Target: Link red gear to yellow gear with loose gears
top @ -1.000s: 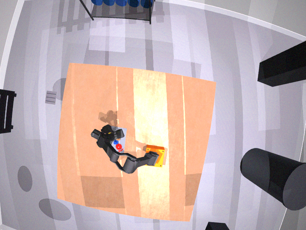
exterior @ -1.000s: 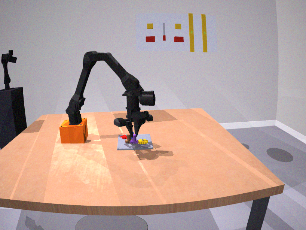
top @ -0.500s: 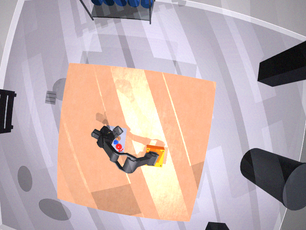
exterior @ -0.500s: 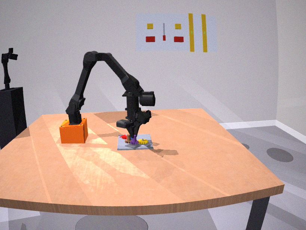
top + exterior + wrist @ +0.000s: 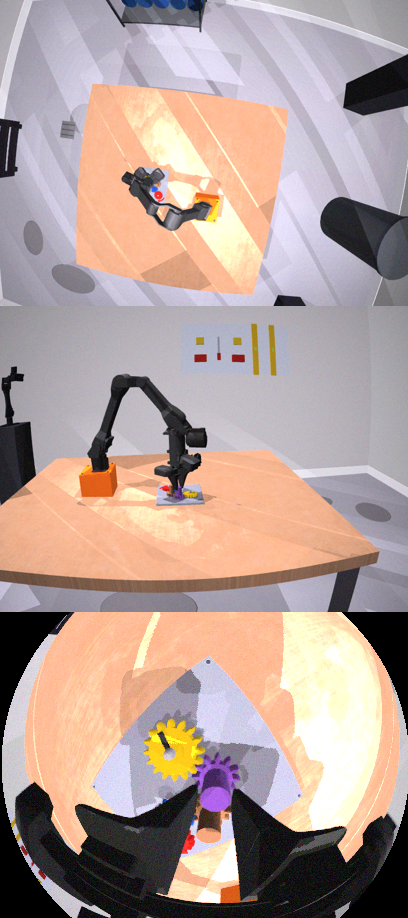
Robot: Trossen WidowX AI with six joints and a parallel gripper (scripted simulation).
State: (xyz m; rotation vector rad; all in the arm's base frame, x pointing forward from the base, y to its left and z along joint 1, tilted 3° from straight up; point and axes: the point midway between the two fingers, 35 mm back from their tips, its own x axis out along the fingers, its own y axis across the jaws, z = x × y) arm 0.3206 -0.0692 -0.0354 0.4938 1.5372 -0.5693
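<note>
Now: gripper tip 10 mm above the purple gear. Also, from my gripper tip: brown gear: 30 mm behind, 20 mm to the left, 10 mm below; yellow gear: 40 mm ahead, 20 mm to the left, 20 mm below; blue gear: 20 mm behind, 60 mm to the left, 10 mm below.
</note>
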